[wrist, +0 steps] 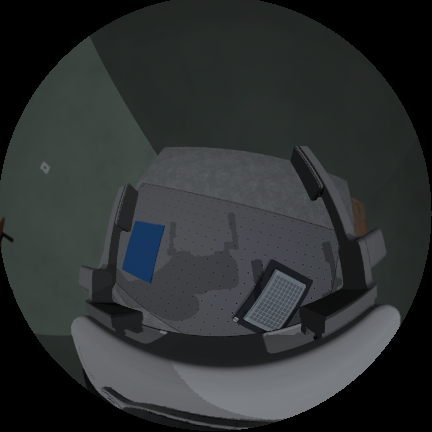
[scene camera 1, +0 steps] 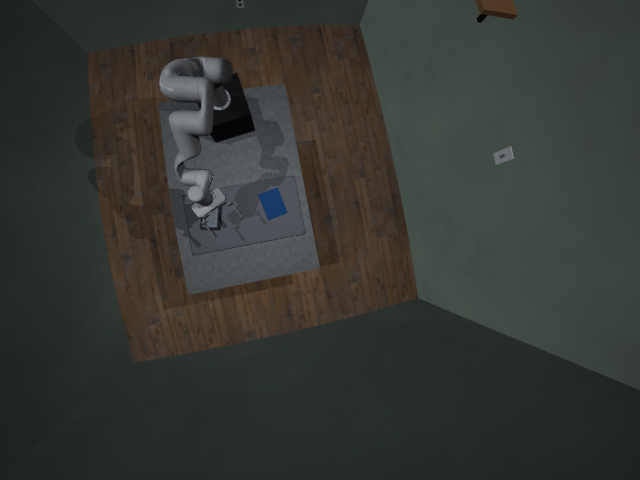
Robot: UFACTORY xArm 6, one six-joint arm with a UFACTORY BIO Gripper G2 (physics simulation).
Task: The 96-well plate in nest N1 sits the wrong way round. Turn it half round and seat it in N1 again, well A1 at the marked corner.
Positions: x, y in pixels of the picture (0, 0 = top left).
Labels:
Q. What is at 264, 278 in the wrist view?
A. A dark nest.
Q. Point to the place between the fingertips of my gripper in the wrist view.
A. At 204, 165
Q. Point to a blue rectangle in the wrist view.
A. At 142, 247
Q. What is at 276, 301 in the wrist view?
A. A 96-well plate.

